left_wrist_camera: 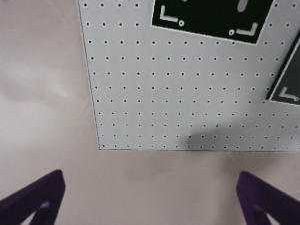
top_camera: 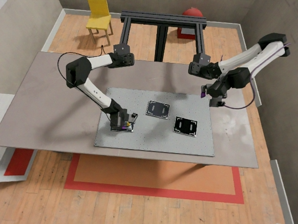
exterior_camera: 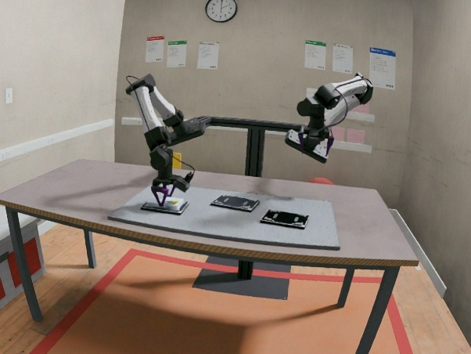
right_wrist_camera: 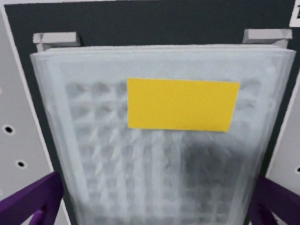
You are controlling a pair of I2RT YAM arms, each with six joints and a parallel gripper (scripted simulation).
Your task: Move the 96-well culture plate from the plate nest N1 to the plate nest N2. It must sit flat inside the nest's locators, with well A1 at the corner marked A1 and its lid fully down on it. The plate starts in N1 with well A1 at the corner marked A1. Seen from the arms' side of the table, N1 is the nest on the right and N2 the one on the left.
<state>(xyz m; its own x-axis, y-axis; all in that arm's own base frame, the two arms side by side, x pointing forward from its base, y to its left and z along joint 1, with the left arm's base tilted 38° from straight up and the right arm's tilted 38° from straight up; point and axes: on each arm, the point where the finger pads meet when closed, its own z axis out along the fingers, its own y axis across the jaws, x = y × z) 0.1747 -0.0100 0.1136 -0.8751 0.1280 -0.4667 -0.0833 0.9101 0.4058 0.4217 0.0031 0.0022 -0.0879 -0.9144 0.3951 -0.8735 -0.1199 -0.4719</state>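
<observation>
Right now my right hand is 10 mm above the culture plate.
</observation>
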